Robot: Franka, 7 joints.
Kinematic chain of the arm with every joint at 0, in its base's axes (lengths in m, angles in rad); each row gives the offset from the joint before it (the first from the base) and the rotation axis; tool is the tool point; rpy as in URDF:
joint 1: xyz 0 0 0.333 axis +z
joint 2: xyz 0 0 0 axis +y
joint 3: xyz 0 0 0.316 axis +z
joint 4: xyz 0.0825 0 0 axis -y
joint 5: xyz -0.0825 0 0.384 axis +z
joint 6: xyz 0 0 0 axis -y
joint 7: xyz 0.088 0 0 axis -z
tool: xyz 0 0 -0.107 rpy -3.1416 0 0
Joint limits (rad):
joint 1: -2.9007..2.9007
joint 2: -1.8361..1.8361
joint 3: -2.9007..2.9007
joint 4: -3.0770..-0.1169
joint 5: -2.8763..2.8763
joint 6: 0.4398..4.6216
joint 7: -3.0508..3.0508
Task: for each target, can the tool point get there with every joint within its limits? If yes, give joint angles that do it. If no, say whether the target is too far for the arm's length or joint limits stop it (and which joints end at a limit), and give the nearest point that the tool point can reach.
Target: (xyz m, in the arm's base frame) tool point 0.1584 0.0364 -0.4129
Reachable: no: joint limits stop it (at a limit: joint 2) | nearest point 0.1711 0.0393 -0.3497 | short by 0.065 m
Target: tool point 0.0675 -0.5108 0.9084
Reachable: yes | joints -2.1850 0.0517 0.5832 -1.1458 1.6286 1.6456 1.8166
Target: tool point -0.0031 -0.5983 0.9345
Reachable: yes | joints -1.9562 0.9152 1.9609 -0.4937 -1.6672 2.7728 -0.3924
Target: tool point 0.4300 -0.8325 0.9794
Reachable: no: too far | nearest point 0.3241 -0.6274 0.8202 | short by 0.280 m
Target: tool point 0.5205 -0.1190 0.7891
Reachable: yes | joints -0.6769 -0.1703 0.2993 -1.7343 2.2835 1.8377 0.8633
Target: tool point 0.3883 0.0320 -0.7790
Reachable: no: too far | nearest point 0.3413 0.0281 -0.3575 | short by 0.424 m
